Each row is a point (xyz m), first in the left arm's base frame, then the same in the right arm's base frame.
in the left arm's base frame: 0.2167 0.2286 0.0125
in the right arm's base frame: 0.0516 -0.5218 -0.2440
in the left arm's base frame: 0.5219 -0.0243 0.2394
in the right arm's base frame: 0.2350 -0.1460 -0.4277
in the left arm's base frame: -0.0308 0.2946 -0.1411
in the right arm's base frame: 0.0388 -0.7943 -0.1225
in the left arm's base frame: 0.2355 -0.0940 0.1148
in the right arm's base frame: 0.3661 -0.4105 -0.3040
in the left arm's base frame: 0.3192 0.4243 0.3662
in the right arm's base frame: -0.1112 -0.1861 -0.0577
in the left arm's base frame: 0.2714 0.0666 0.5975
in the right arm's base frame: 0.2749 -0.0073 -0.0053
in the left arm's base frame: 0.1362 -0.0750 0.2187
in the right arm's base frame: 0.3924 -0.3854 -0.1637
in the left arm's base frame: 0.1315 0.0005 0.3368
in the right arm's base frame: 0.3398 -0.2966 -0.0687
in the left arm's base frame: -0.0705 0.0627 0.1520
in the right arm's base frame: 0.3127 -0.5676 -0.0006
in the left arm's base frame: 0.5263 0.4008 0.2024
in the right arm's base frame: -0.1735 -0.1964 -0.3151
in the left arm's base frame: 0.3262 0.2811 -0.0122
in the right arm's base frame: -0.0336 -0.4807 -0.3240
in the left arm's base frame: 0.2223 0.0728 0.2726
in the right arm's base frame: 0.2355 -0.2994 -0.1507
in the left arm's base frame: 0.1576 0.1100 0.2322
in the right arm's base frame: 0.2133 -0.3720 -0.1126
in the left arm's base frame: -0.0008 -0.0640 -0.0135
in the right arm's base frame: 0.3878 -0.6541 -0.1882
